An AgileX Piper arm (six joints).
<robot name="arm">
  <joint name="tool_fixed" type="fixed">
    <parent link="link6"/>
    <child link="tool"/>
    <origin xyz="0 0 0" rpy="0 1.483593 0"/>
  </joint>
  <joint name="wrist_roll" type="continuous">
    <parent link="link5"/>
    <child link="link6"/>
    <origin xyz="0.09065 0 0.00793"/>
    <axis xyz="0.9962 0 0.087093"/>
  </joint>
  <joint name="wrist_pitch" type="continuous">
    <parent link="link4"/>
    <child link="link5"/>
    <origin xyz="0 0 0"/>
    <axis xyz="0 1 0"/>
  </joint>
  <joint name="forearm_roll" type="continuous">
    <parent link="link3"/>
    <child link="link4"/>
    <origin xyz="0.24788 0 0.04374"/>
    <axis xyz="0.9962 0 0.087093"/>
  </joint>
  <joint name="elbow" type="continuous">
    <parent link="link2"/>
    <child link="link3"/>
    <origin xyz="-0.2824 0 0.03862"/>
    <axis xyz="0 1 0"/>
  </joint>
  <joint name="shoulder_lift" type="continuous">
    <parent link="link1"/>
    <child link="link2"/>
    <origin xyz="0 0 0"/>
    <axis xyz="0 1 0"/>
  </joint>
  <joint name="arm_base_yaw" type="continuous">
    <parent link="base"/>
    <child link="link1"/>
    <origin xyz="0 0 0.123"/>
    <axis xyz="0 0 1"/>
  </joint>
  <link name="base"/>
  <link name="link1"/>
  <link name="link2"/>
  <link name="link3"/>
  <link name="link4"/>
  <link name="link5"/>
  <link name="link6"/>
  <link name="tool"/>
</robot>
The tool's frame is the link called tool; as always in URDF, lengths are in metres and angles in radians. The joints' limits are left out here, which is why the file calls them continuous.
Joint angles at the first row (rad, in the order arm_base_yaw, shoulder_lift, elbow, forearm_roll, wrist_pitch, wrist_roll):
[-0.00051 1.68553 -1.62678 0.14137 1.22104 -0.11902]
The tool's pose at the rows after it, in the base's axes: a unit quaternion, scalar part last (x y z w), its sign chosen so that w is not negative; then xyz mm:
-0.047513 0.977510 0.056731 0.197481 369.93 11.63 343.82
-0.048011 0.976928 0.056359 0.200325 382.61 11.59 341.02
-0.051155 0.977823 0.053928 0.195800 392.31 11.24 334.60
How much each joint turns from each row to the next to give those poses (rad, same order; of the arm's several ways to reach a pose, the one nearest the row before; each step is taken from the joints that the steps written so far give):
[0.00000 0.05458 -0.06725 -0.00269 0.00001 -0.00038]
[-0.00001 0.04579 -0.05064 -0.00029 -0.00094 -0.00079]
[0.00002 0.03844 -0.03010 -0.00421 0.00106 -0.00612]

